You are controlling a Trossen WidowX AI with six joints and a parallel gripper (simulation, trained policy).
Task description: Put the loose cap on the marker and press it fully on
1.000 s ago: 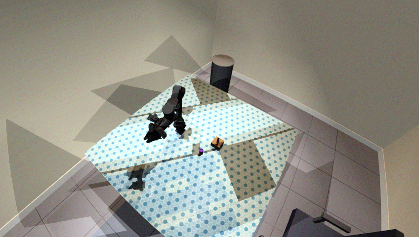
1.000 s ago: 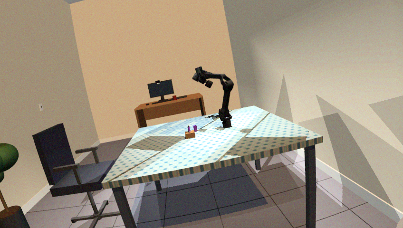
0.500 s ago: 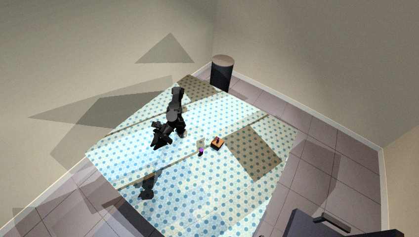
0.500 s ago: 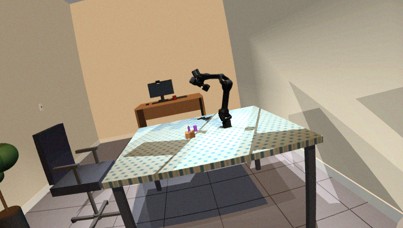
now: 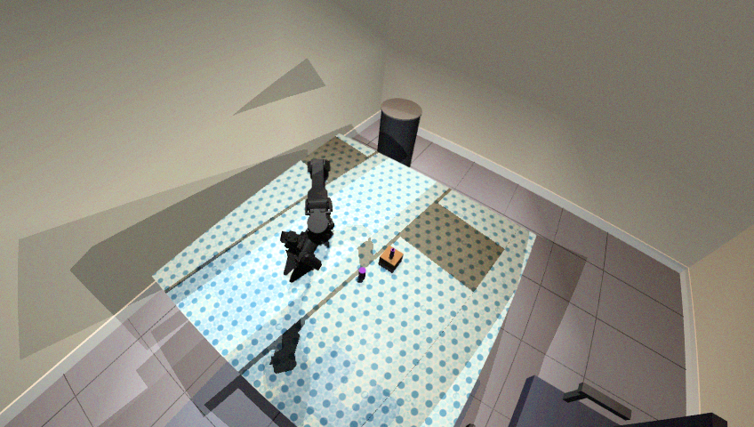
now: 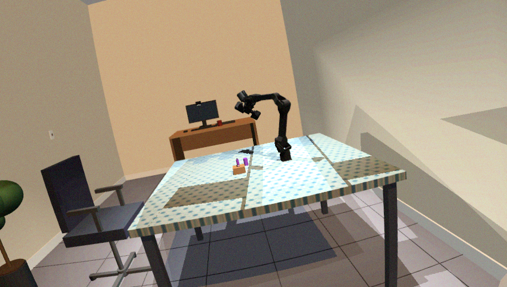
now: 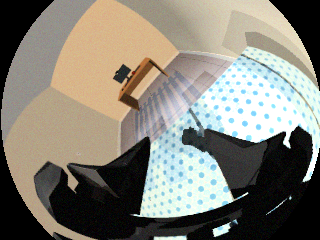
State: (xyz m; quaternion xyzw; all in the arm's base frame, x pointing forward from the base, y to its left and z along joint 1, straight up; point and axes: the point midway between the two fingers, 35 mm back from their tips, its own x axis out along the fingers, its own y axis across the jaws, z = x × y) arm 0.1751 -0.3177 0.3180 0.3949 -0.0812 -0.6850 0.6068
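Now: the purple cap 8 cm ahead of my gripper tip, 28 cm to the left of it and 28 cm below it. Also, from my gripper tip: purple marker (14 cm ahead, 42 cm to the left, 23 cm below); then orange holder block (14 cm ahead, 42 cm to the left, 28 cm below).
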